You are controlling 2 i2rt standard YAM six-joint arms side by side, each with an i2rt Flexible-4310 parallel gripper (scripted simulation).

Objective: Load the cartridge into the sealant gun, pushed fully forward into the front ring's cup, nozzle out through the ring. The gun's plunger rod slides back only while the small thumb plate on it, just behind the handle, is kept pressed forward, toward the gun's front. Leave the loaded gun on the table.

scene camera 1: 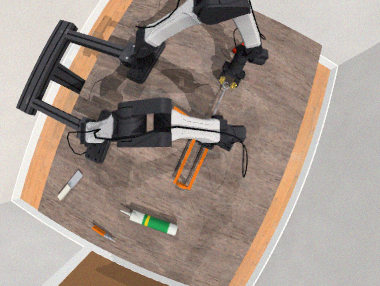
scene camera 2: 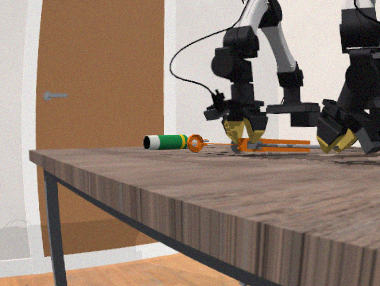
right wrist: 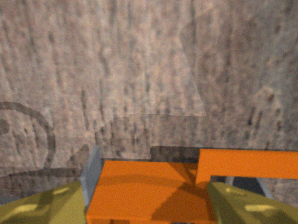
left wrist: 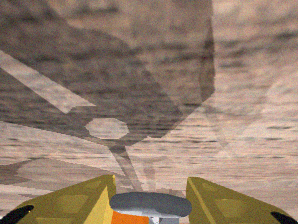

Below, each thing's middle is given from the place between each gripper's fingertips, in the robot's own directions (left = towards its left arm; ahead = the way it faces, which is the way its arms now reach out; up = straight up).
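From my right hand (scene camera 2: 245, 143): grey thumb plate (right wrist: 90, 175), 30 mm to the left, 10 mm behind, 10 mm below; orange sealant gun (right wrist: 122, 184), 50 mm behind, 10 mm below.
My left hand (scene camera 2: 330, 151): 20 mm short of the grey thumb plate, 220 mm to the left of it. Orange sealant gun, from my left hand: 10 mm behind, 250 mm to the right.
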